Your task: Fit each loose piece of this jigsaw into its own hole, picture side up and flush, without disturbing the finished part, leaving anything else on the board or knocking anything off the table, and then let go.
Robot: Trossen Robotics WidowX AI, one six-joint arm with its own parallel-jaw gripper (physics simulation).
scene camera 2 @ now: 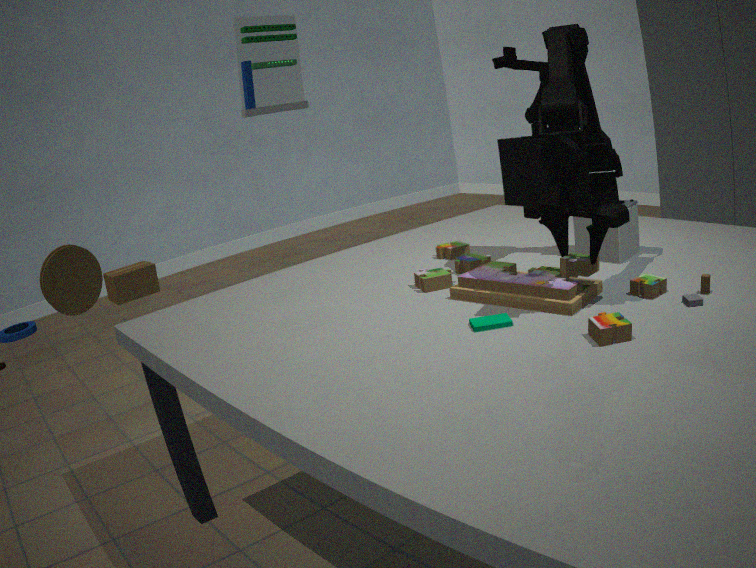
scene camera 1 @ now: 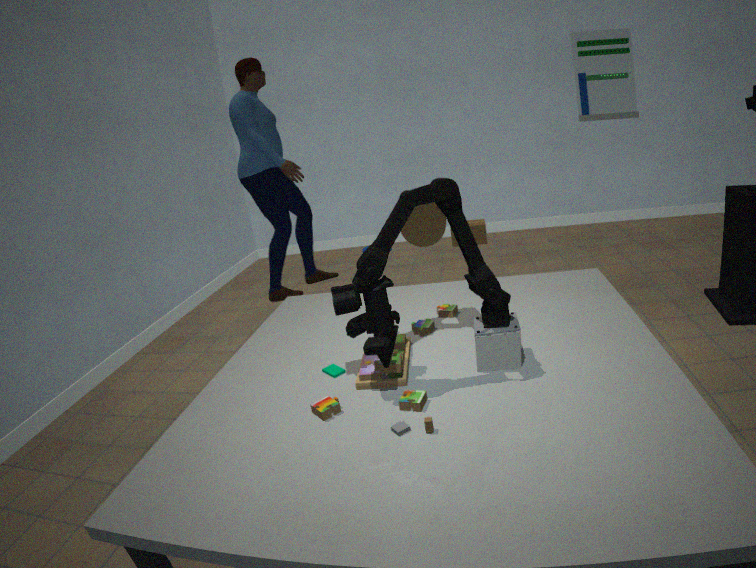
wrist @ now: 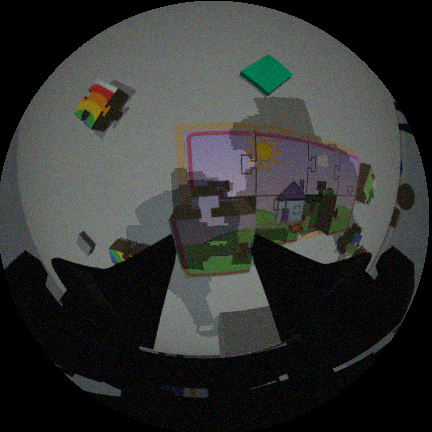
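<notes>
The wooden jigsaw board (scene camera 1: 374, 384) (scene camera 2: 511, 299) (wrist: 179, 133) lies mid-table with a sun-and-house picture. My gripper (scene camera 1: 384, 361) (scene camera 2: 578, 255) (wrist: 213, 239) is shut on a jigsaw piece (scene camera 2: 576, 265) (wrist: 213, 238) with purple sky and green grass, picture side up, low over the board's corner nearest the wrist camera. Loose pieces lie around the board: a rainbow piece (scene camera 1: 325, 406) (scene camera 2: 609, 327) (wrist: 100, 105), one (scene camera 1: 413, 399) (scene camera 2: 646, 285) (wrist: 123, 250) near the board's end, and two (scene camera 1: 423, 326) (scene camera 1: 447, 309) toward the robot base.
A green flat tile (scene camera 1: 334, 370) (scene camera 2: 491, 321) (wrist: 266, 73), a small grey tile (scene camera 1: 401, 427) (wrist: 85, 242) and a small brown block (scene camera 1: 429, 424) lie on the table. The grey robot base (scene camera 1: 498, 346) stands behind the board. A person (scene camera 1: 262, 163) stands on the floor beyond the table.
</notes>
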